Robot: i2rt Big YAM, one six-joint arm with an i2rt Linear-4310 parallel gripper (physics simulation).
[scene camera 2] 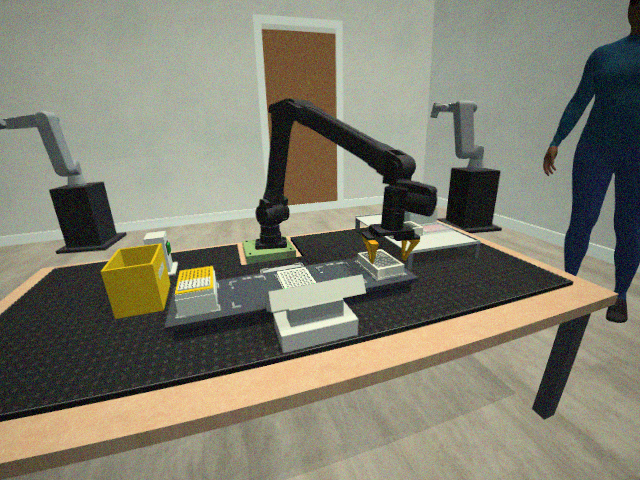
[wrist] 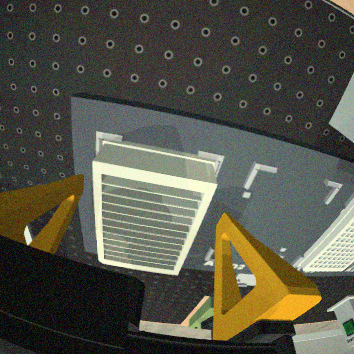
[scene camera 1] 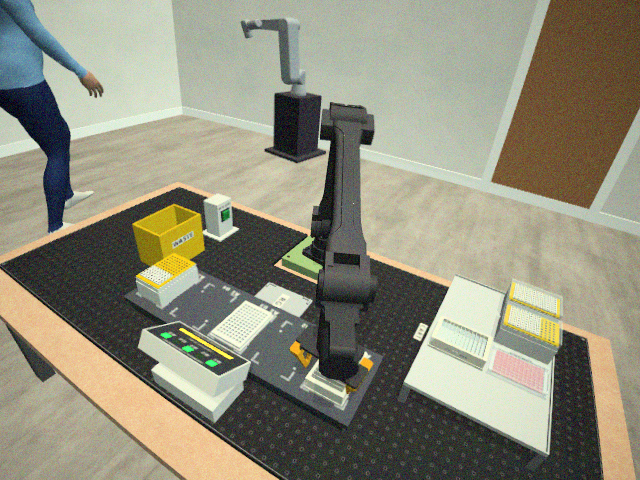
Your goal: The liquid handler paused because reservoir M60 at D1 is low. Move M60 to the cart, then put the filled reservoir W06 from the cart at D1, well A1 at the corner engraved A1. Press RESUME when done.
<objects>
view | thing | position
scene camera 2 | gripper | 387, 261
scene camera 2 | yellow bin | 136, 279
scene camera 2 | cart shelf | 426, 241
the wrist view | gripper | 152, 201
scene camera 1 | gripper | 327, 378
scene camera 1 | pink plate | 523, 373
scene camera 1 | yellow bin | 175, 229
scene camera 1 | white device with green button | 218, 212
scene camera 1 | RG plate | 289, 301
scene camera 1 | cart shelf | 515, 411
</objects>
